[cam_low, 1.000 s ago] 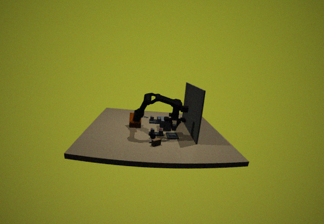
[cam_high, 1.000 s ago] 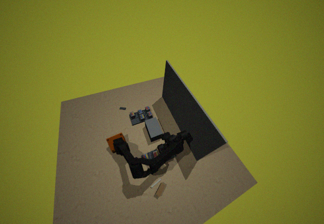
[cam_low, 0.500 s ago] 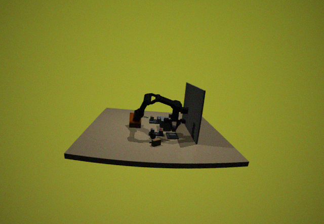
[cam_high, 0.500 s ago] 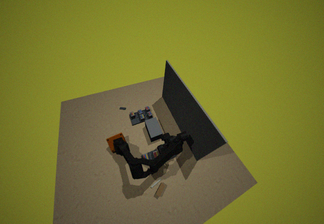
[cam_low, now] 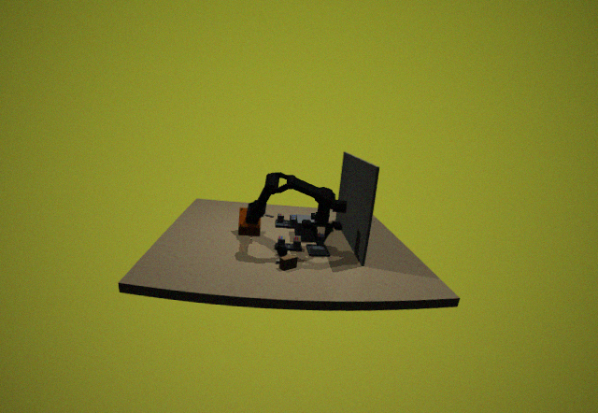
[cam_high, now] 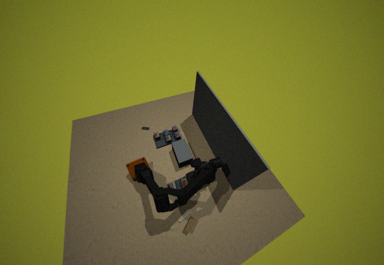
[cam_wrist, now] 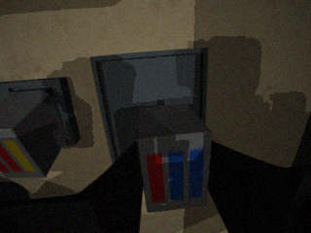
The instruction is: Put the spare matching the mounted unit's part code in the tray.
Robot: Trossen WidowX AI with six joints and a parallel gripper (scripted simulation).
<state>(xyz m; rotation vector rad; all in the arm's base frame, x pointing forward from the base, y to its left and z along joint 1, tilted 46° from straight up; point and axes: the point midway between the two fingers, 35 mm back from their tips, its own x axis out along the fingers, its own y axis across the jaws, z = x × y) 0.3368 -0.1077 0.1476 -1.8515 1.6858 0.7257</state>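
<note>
Right now my gripper tip is 10 mm past the flat grey tray and 40 mm above it. Round my gripper tip: grey mounted unit: 50 mm behind, 200 mm to the left; then brown card: 160 mm behind, 210 mm to the right, 20 mm below; then tall dark panel: 190 mm ahead, 190 mm to the left, 180 mm above.
</note>
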